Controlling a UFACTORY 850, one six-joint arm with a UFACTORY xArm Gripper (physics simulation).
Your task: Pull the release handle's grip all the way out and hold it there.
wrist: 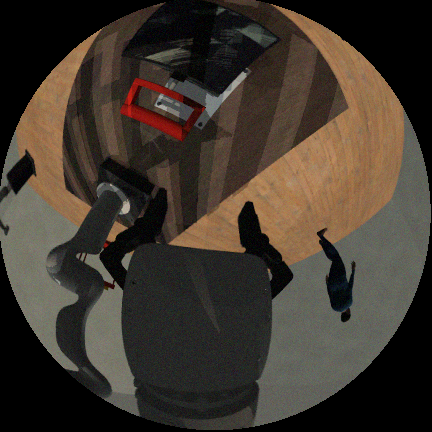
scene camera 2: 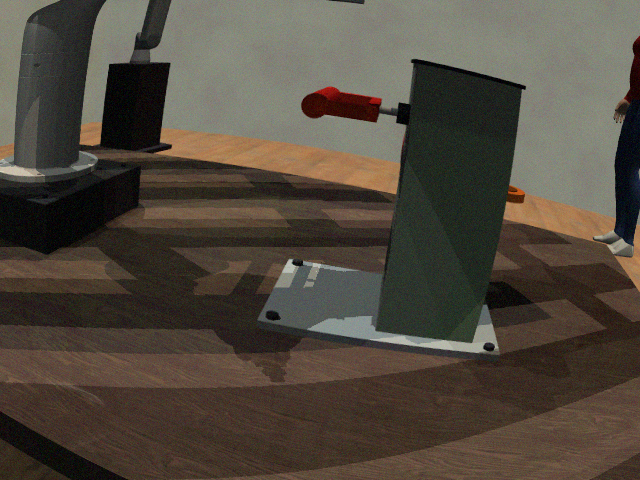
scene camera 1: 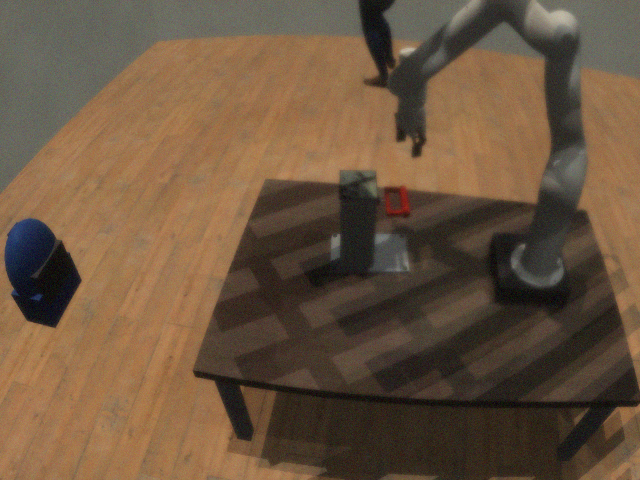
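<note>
The release handle's red frame-shaped grip [scene camera 1: 405, 202] [scene camera 2: 348, 104] [wrist: 152, 121] stands out from the upper side of a tall grey-green housing [scene camera 1: 357, 232] [scene camera 2: 449, 206]. In scene camera 2 a short stretch of thin grey rod [scene camera 2: 388, 110] shows between the grip and a black collar [scene camera 2: 403, 113] on the housing. The housing stands upright on a light metal base plate [scene camera 1: 392, 253] [scene camera 2: 330, 294]. My gripper [scene camera 1: 408, 147] [wrist: 204, 203] is open and empty, above and apart from the grip. Its fingers do not show in scene camera 2.
The dark wooden table [scene camera 1: 413, 335] [scene camera 2: 155, 413] carries the housing and my arm's black base [scene camera 1: 529, 297] [scene camera 2: 93, 206]. An orange part [scene camera 2: 515, 195] shows behind the housing's far side. A person [scene camera 1: 379, 41] [scene camera 2: 626, 155] [wrist: 340, 285] stands beyond the table. A blue-domed object [scene camera 1: 31, 253] is at the left.
</note>
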